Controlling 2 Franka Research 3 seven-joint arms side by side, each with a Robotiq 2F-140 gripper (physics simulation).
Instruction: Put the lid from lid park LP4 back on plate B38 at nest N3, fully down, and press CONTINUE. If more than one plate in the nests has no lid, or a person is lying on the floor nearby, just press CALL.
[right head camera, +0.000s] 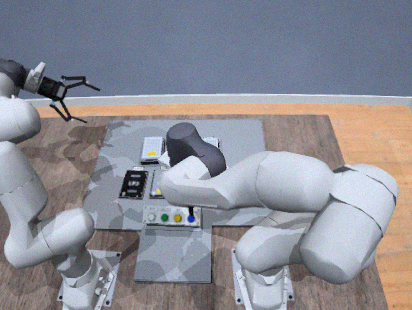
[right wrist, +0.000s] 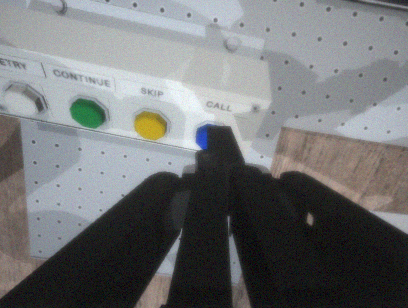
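The button panel (right head camera: 158, 209) (right wrist: 125, 50) has a blue CALL button (right head camera: 191, 219) (right wrist: 201, 137) at its right end and a green CONTINUE button (right head camera: 165, 218) (right wrist: 88, 113) farther left. My right gripper (right head camera: 191, 209) (right wrist: 218, 145) is shut and empty. Its fingertips are over the CALL button and hide its right part in the right wrist view; whether they touch it I cannot tell. My left gripper (right head camera: 92, 106) is open and empty, high at the back left. A plate (right head camera: 152, 148) with a yellow mark stands behind the panel. Lid park LP4, plate B38 and nest N3 cannot be made out.
A yellow SKIP button (right head camera: 178, 218) (right wrist: 150, 125) and a white RETRY button (right head camera: 152, 217) (right wrist: 22, 100) are on the panel. A black board (right head camera: 133, 183) lies behind it, beside a partly hidden plate (right head camera: 157, 188). My right arm hides much of the grey pegboard (right head camera: 240, 135).
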